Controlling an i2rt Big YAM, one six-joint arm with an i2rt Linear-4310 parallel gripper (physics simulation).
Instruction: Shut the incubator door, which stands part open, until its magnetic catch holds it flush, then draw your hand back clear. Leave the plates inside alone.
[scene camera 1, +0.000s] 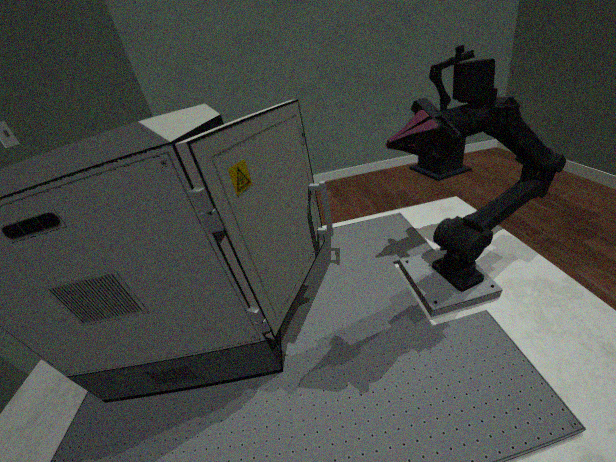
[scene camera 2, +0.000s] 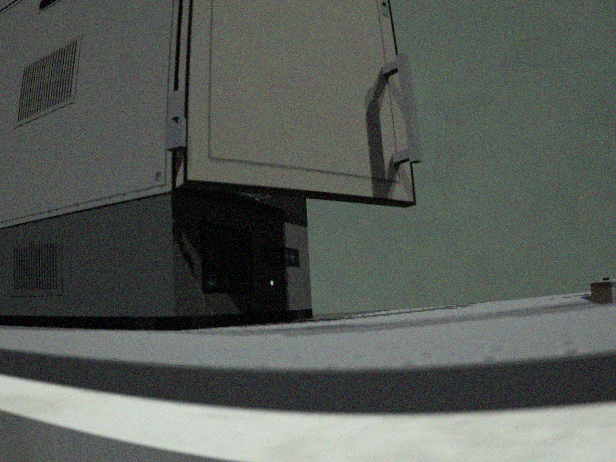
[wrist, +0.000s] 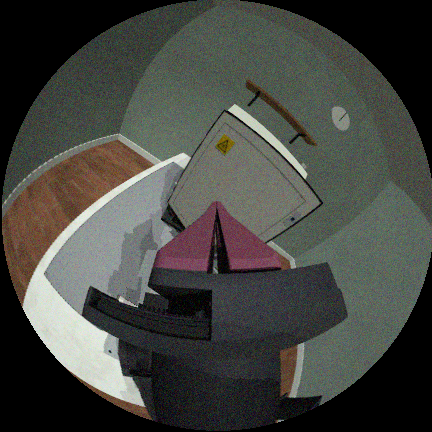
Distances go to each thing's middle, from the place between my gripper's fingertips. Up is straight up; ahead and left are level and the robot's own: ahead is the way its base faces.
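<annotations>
Incubator door (scene camera 2: 322, 107) visible; relative to my hand it is 11 cm below, 8 cm to the right of and 18 cm ahead of it.
</annotations>
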